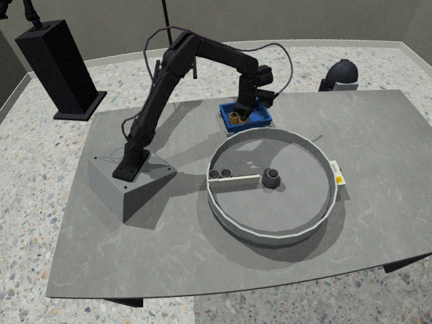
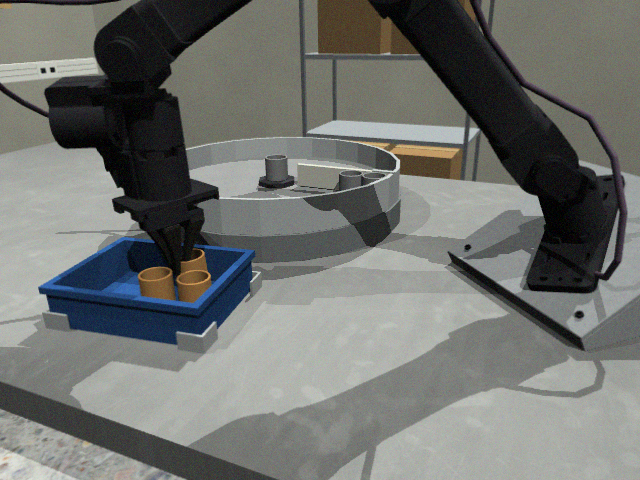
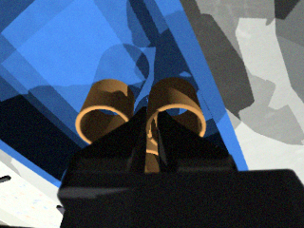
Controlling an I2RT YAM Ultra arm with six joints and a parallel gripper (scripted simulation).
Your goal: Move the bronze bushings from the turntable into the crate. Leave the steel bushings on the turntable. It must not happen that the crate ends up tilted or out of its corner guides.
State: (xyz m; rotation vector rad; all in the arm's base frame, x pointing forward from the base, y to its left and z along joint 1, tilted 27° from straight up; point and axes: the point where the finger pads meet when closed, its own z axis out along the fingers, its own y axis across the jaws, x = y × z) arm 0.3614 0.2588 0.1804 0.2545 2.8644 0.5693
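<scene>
My gripper is now 3 cm to the right of the blue crate and 2 cm above it. From my hand the other things lie so: turntable: 12 cm ahead, 30 cm to the right, 1 cm above.
</scene>
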